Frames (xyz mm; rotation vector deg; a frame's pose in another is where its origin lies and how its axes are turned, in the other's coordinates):
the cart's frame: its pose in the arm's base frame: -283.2 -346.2 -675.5 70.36 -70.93 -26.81
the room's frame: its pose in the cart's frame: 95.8 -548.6 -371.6 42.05 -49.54 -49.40
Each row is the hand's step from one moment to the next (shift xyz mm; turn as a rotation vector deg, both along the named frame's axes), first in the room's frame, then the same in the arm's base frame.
Working: the room's frame: its pose in the arm's base frame: 254.8 -451.3 -1059.9 -133.67 91.59 77.09

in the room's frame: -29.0 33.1 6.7 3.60 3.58 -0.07
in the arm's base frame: -32.8 9.1 28.8 -2.30 -4.47 -0.73
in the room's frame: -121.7 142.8 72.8 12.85 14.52 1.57
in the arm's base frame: -168.8 56.1 94.2 -10.69 -15.97 -3.02
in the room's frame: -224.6 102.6 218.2 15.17 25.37 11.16
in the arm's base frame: -241.7 218.0 51.5 -24.82 -18.65 -5.89
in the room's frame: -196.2 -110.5 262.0 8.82 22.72 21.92
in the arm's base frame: -103.4 318.1 -86.4 -30.32 -7.78 -9.72
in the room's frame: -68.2 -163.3 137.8 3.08 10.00 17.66
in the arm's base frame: 29.9 191.2 -113.4 -18.52 0.76 -8.82
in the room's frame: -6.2 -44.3 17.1 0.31 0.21 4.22
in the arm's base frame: 22.3 33.5 -25.9 -2.81 1.55 -2.77
